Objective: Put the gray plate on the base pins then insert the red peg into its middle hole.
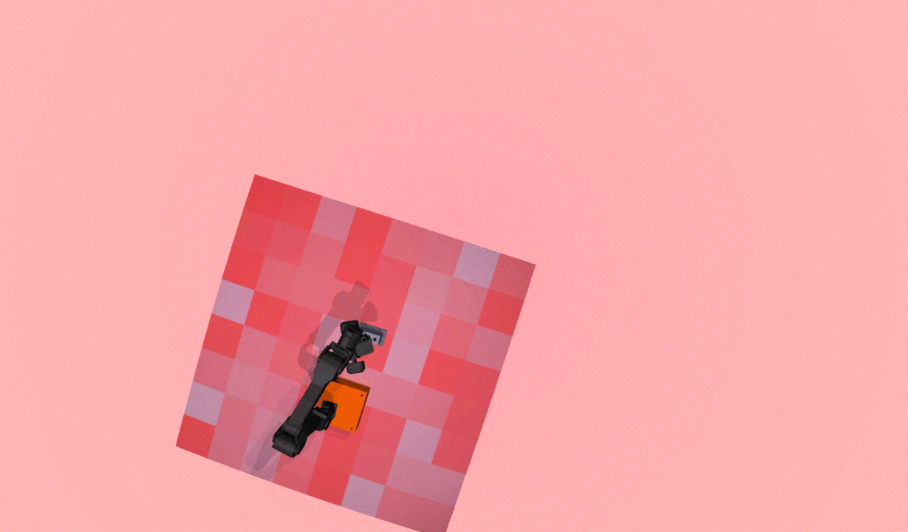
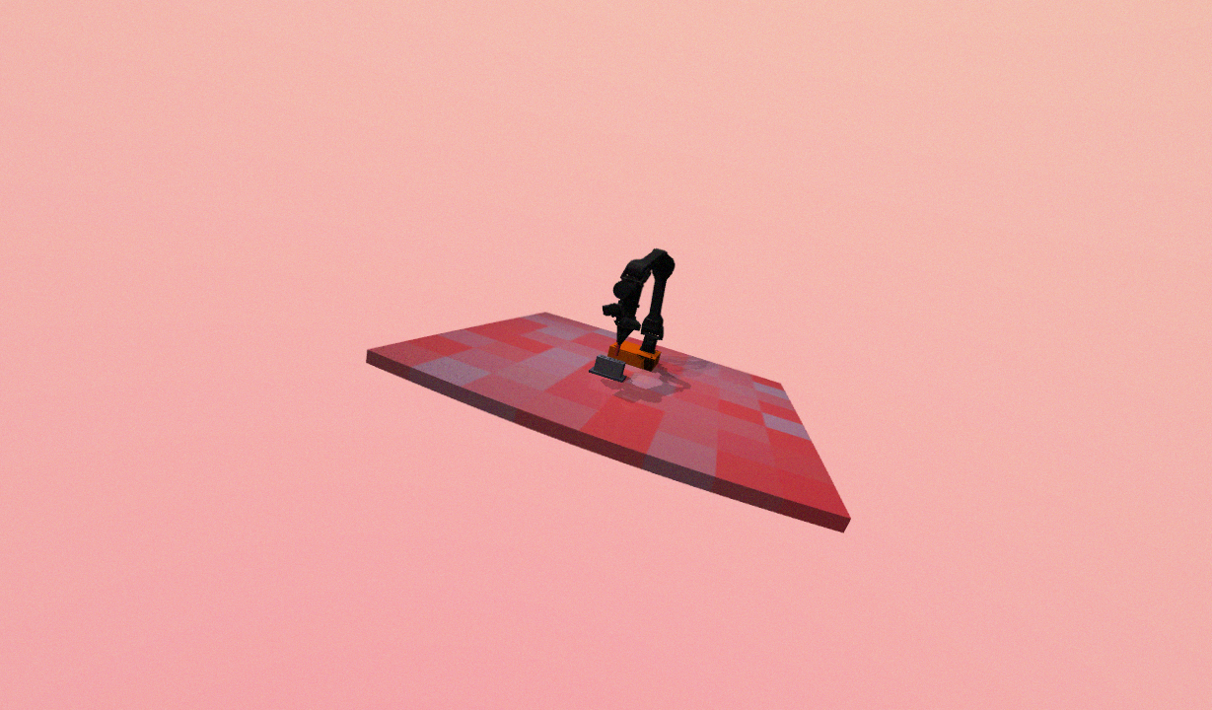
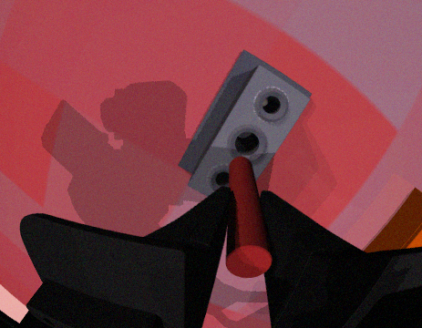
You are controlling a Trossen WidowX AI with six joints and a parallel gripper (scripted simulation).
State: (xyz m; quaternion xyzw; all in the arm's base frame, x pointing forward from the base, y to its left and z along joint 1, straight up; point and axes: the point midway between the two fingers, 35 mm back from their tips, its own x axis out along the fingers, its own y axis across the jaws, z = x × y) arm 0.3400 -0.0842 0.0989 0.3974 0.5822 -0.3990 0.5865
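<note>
Now: gripper tip 7 cm above the gray plate and 1 cm to the left of it. Round my gripper tip: base: 11 cm below, 1 cm to the right; red peg: right at my gripper tip.
</note>
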